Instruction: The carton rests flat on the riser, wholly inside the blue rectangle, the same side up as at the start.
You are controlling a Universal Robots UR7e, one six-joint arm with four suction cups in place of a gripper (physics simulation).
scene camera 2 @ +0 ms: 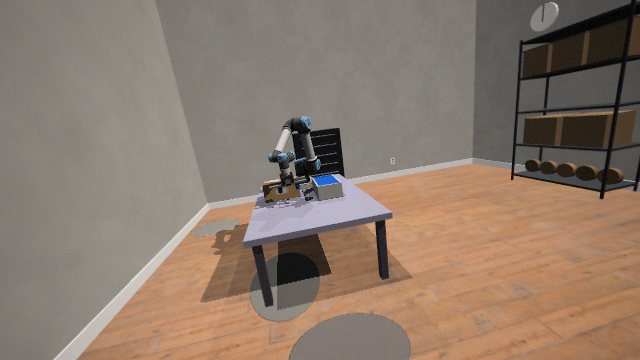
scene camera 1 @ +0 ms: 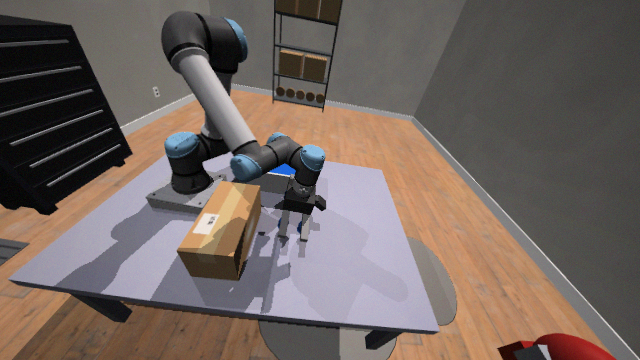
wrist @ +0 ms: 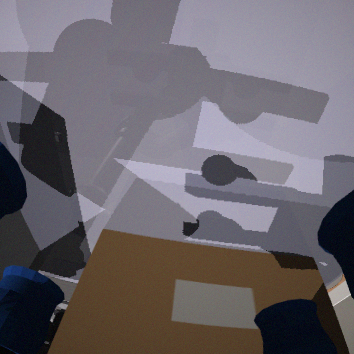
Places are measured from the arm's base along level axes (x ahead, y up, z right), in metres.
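Where they show: hand at its tool point: (scene camera 2: 289, 188) (scene camera 1: 294, 212) (wrist: 166, 269); arm's base at its link origin: (scene camera 1: 191, 182).
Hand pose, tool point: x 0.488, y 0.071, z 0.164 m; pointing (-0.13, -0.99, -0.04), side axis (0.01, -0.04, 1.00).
Things, the pixels of their centre, and the offset from my tool point. "pt": a spot on its surface instead. Level surfaces: height alone.
- brown carton at the middle of its body: (wrist: 200, 322) (scene camera 1: 229, 226) (scene camera 2: 281, 188) dx -0.230, dy -0.048, dz +0.063 m
- riser at the middle of its body: (scene camera 1: 279, 172) (scene camera 2: 326, 186) dx -0.114, dy -0.066, dz -0.327 m
- grey block with the blue rectangle, surface spot: (scene camera 1: 281, 170) pt dx -0.096, dy -0.006, dz -0.266 m
- table at its surface level: dy -0.127 m
The brown carton (scene camera 1: 220, 215) (scene camera 2: 272, 194) (wrist: 135, 280) rests flat on the table, its taped face with a white label up. Another pale label shows on its side in the wrist view. My gripper (scene camera 1: 292, 227) (scene camera 2: 288, 188) is open, its suction off. Its dark blue cups are beside the carton's long side, to the right of it in scene camera 1, and look apart from it. The riser (scene camera 1: 272, 183) (scene camera 2: 330, 191) is a grey block with the blue rectangle (scene camera 1: 281, 170) (scene camera 2: 326, 180) on top. The arm partly hides both in scene camera 1.
The table (scene camera 1: 350, 280) (scene camera 2: 320, 220) carries the arm's base plate (scene camera 1: 170, 201), close behind the carton's far left end. The riser stands beyond the gripper in scene camera 1. A black drawer cabinet (scene camera 1: 55, 105) (scene camera 2: 327, 150) stands behind the base. A shelf rack (scene camera 2: 517, 110) stands farther off.
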